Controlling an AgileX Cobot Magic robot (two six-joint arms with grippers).
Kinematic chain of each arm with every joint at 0, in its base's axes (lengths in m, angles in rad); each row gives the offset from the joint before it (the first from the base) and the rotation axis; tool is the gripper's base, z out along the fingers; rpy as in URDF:
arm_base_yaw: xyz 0 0 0.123 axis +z
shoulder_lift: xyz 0 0 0 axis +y
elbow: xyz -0.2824 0 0.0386 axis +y
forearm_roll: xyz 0.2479 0 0.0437 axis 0.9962 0 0.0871
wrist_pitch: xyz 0 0 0 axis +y
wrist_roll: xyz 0.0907 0 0.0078 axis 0.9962 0 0.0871
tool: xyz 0 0 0 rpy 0 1.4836 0
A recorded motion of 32 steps. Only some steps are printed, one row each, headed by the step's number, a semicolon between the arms.
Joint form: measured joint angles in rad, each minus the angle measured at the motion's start. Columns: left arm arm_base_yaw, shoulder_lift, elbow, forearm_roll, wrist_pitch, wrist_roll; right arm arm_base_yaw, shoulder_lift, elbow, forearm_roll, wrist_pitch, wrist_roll.
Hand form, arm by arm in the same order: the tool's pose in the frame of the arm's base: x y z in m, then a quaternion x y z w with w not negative. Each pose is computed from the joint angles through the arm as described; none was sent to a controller.
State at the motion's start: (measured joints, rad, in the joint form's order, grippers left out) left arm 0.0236 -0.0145 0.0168 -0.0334 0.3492 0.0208; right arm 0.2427 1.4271 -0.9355 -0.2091 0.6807 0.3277
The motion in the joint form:
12: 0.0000 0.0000 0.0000 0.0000 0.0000 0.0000; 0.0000 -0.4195 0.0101 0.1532 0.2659 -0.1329
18: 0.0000 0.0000 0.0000 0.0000 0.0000 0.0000; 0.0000 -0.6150 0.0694 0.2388 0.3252 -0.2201
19: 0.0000 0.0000 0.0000 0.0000 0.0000 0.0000; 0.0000 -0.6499 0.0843 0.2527 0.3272 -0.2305
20: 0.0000 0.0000 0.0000 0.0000 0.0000 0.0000; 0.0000 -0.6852 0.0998 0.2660 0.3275 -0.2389
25: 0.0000 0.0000 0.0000 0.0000 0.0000 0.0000; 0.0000 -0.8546 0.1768 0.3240 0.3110 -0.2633
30: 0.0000 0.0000 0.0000 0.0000 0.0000 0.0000; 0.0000 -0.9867 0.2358 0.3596 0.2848 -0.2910
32: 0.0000 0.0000 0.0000 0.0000 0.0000 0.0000; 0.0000 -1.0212 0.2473 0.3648 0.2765 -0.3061
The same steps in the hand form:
12: 0.0529 0.0002 0.1767 -0.01010 0.79399 -0.00058 0.60785; 0.1815 0.0407 0.3320 -0.03128 0.95007 0.04114 0.30772
18: 0.0529 0.0002 0.1767 -0.01010 0.79399 -0.00058 0.60785; 0.1333 0.0354 0.3422 -0.06021 0.93629 0.07454 0.33790
19: 0.0529 0.0002 0.1767 -0.01010 0.79399 -0.00058 0.60785; 0.1253 0.0345 0.3423 -0.06362 0.93279 0.08094 0.34539
20: 0.0529 0.0002 0.1767 -0.01010 0.79399 -0.00058 0.60785; 0.1175 0.0336 0.3420 -0.06621 0.92896 0.08746 0.35356
25: 0.0529 0.0002 0.1767 -0.01010 0.79399 -0.00058 0.60785; 0.0827 0.0295 0.3377 -0.07223 0.90619 0.11921 0.39924
30: 0.0529 0.0002 0.1767 -0.01010 0.79399 -0.00058 0.60785; 0.0586 0.0261 0.3320 -0.08149 0.88267 0.13744 0.44201
32: 0.0529 0.0002 0.1767 -0.01010 0.79399 -0.00058 0.60785; 0.0526 0.0249 0.3313 -0.08756 0.87461 0.13852 0.45629

